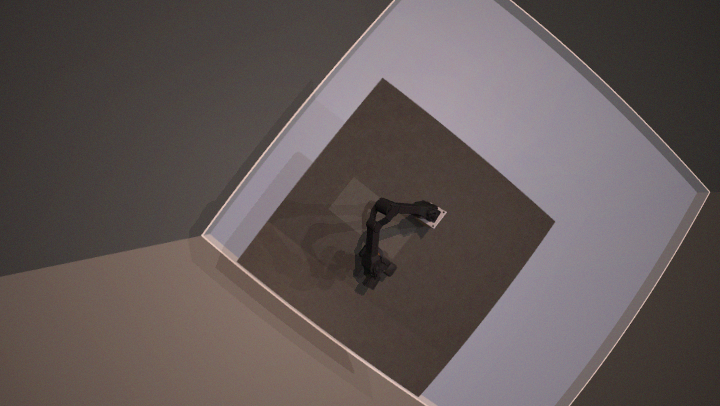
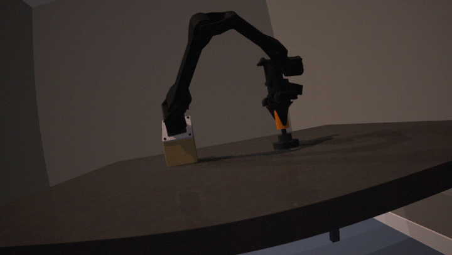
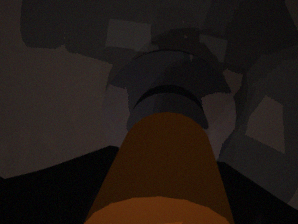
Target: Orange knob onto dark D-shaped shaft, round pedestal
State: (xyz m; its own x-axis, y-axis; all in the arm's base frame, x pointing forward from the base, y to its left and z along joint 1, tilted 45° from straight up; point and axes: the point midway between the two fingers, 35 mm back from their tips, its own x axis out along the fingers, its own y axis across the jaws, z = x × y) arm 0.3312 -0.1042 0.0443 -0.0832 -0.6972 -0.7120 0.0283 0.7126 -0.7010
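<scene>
My gripper tip is 4 cm above the round pedestal. The rest, counted from my gripper tip: orange knob (2 cm above).
</scene>
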